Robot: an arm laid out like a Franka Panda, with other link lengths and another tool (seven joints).
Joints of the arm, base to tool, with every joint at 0 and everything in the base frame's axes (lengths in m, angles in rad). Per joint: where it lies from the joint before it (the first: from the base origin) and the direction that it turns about. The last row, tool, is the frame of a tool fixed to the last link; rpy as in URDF.
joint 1: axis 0 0 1 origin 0 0 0.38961
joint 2: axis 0 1 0 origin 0 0 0
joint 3: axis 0 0 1 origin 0 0 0.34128
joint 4: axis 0 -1 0 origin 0.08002 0 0
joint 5: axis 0 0 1 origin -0.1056 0 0.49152
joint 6: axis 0 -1 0 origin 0 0 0
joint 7: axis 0 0 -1 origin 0.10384 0 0
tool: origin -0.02 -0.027 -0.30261 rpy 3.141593 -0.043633 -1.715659
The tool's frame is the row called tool.
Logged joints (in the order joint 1, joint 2, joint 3, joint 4, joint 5, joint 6, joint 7), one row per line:
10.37 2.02 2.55 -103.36 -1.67 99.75 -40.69
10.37 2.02 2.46 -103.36 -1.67 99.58 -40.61
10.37 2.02 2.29 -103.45 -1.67 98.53 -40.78
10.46 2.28 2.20 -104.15 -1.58 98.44 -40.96
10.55 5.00 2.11 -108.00 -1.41 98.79 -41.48
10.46 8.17 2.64 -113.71 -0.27 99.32 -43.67
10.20 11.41 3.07 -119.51 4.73 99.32 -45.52
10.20 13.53 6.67 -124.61 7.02 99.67 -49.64
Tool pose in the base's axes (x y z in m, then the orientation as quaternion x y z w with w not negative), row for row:
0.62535 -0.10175 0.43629 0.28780 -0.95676 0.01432 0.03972
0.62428 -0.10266 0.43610 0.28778 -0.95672 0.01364 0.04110
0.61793 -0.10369 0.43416 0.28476 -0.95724 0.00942 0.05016
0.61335 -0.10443 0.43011 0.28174 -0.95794 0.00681 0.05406
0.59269 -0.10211 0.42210 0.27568 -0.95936 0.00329 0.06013
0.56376 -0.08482 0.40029 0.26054 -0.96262 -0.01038 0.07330
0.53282 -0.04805 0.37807 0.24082 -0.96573 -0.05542 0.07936
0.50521 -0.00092 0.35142 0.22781 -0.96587 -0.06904 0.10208
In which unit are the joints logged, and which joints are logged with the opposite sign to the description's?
The joints are logged in degrees. Opposite sign: joint 1, joint 2, joint 7.
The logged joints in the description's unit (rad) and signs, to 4 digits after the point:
-0.1810 -0.0353 0.0445 -1.8040 -0.0291 1.7410 0.7102
-0.1810 -0.0353 0.0429 -1.8040 -0.0291 1.7380 0.7088
-0.1810 -0.0353 0.0400 -1.8055 -0.0291 1.7197 0.7117
-0.1826 -0.0398 0.0384 -1.8178 -0.0276 1.7181 0.7149
-0.1841 -0.0873 0.0368 -1.8850 -0.0246 1.7242 0.7240
-0.1826 -0.1426 0.0461 -1.9846 -0.0047 1.7335 0.7622
-0.1780 -0.1991 0.0536 -2.0858 0.0826 1.7335 0.7945
-0.1780 -0.2361 0.1164 -2.1749 0.1225 1.7396 0.8664

